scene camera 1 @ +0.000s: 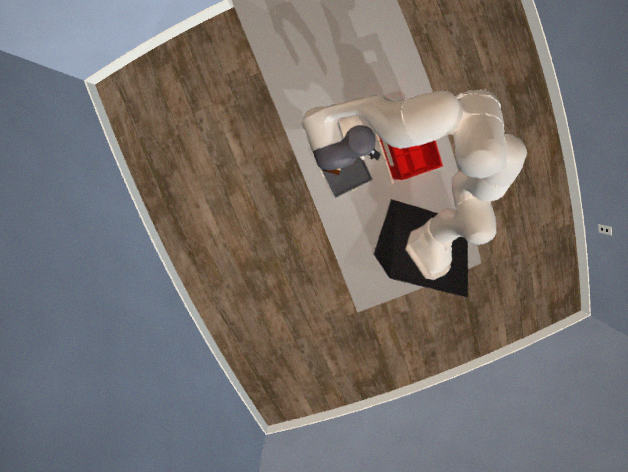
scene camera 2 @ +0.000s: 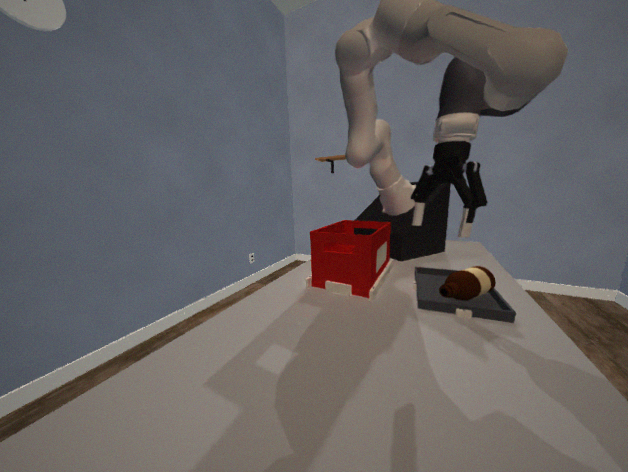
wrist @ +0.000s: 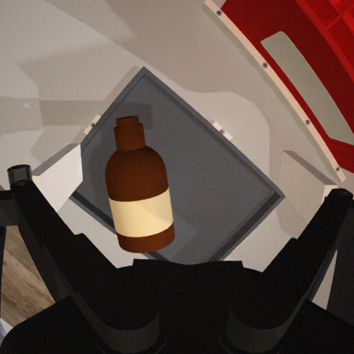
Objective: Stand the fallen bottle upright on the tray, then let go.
Labels:
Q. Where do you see a brown bottle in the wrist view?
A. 135, 175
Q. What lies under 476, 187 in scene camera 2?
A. The gripper.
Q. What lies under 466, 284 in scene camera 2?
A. A brown bottle.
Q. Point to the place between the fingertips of the gripper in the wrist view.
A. At 181, 164

